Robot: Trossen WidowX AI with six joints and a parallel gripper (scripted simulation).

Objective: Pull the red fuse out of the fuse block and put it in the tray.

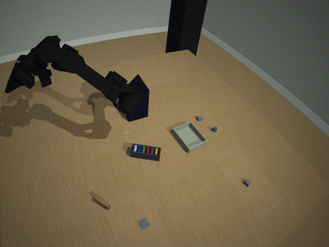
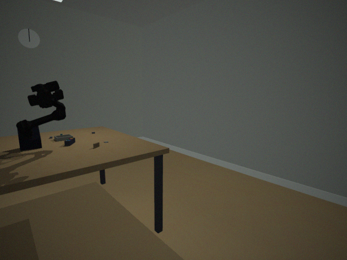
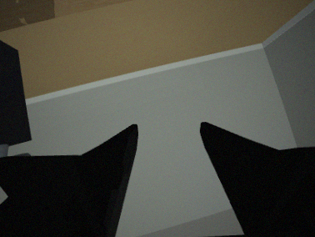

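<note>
Now: the red fuse 190 mm ahead of my gripper tip, 410 mm to the left of it and 320 mm below it. From my gripper tip the other things lie so: wooden block 310 mm ahead, 170 mm to the left, 330 mm below; grey tray 190 mm ahead, 620 mm to the left, 340 mm below; grey tile 440 mm ahead, 270 mm to the left, 350 mm below.
</note>
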